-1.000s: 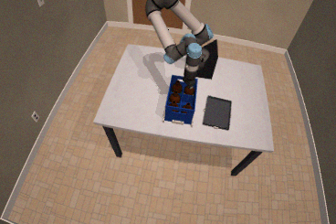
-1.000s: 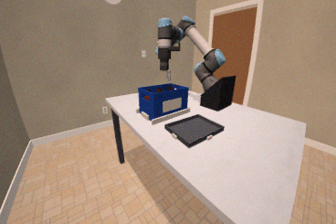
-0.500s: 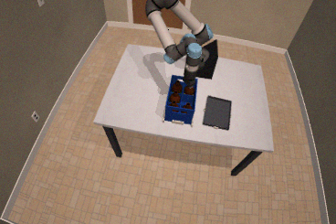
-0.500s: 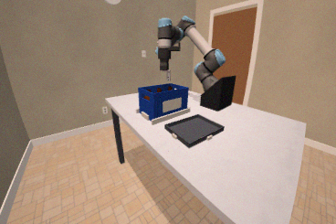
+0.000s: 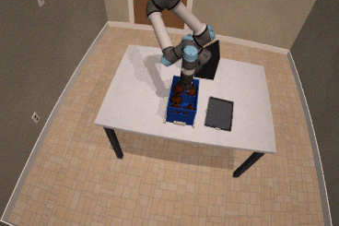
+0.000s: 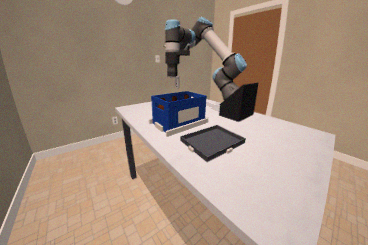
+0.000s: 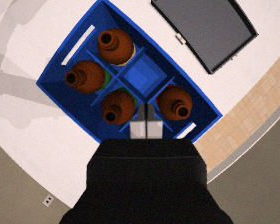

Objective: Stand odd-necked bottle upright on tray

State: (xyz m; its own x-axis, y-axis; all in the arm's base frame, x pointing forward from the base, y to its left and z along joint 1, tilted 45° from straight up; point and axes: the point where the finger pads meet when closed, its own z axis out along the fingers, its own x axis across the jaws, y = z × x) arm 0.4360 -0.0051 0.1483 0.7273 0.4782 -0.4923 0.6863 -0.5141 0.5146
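My hand is 160 mm above the bottle, 60 mm to the left of it and 60 mm short of it. Round my hand: dark tray (260 mm to the left, 230 mm below, 10 mm behind); blue crate (160 mm below, 30 mm behind, 20 mm to the right).
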